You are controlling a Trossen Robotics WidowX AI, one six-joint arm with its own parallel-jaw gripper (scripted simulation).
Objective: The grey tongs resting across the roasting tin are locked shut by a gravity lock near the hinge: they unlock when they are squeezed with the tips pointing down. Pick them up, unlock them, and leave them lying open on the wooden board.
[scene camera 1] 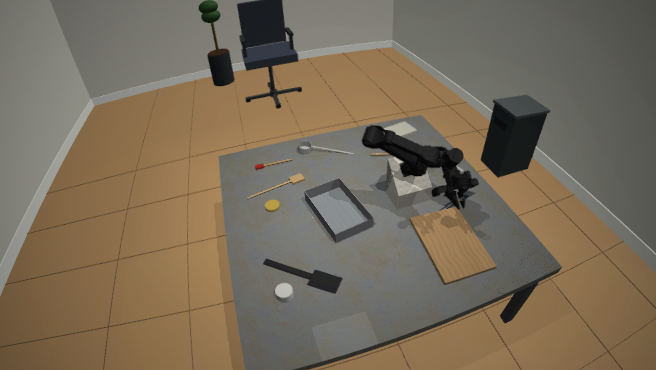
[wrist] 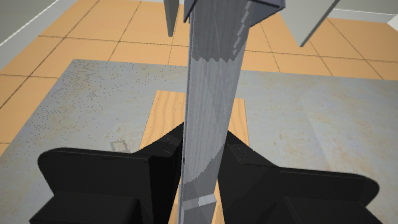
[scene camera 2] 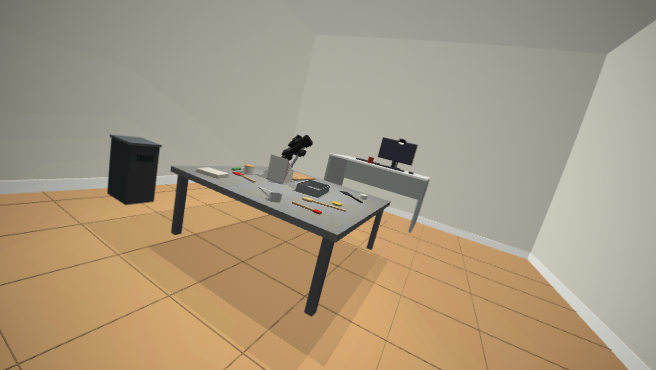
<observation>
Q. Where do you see a grey roasting tin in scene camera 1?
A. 343,216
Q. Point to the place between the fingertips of my gripper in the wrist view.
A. At 202,126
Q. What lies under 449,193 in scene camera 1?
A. My gripper.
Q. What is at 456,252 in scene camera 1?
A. A wooden board.
</observation>
